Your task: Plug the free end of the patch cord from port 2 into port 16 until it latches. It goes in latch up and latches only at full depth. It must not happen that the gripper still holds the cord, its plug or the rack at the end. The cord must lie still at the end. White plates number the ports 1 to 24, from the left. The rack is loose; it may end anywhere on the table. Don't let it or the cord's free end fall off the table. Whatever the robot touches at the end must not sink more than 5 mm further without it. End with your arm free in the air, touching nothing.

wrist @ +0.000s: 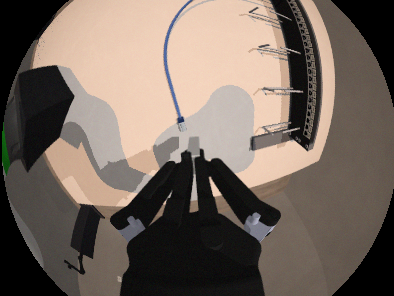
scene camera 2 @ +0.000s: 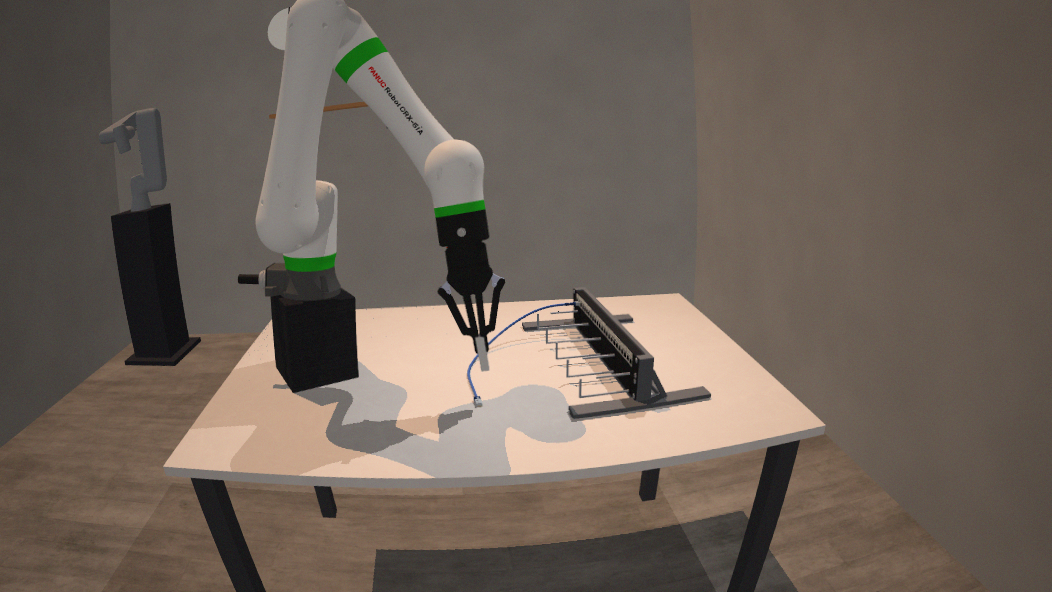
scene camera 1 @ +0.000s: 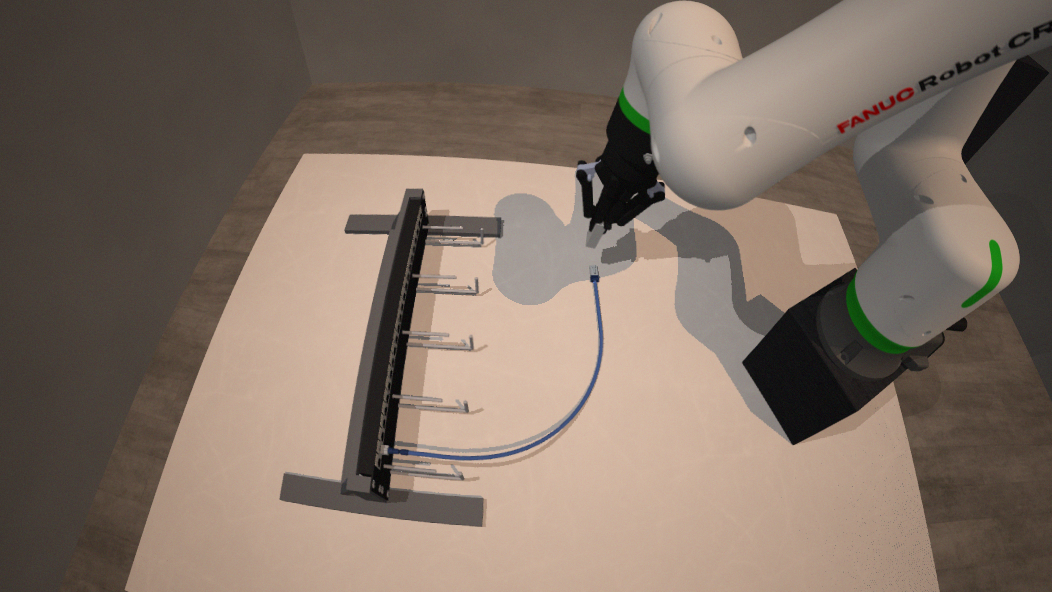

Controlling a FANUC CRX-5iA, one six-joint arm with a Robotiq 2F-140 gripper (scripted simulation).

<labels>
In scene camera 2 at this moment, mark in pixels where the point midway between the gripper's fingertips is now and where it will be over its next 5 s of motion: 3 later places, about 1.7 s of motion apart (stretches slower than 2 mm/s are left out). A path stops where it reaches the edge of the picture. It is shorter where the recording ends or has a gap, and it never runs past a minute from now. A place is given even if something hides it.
My gripper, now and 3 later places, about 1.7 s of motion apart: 485, 369; 475, 364; 475, 379; 477, 396
</labels>
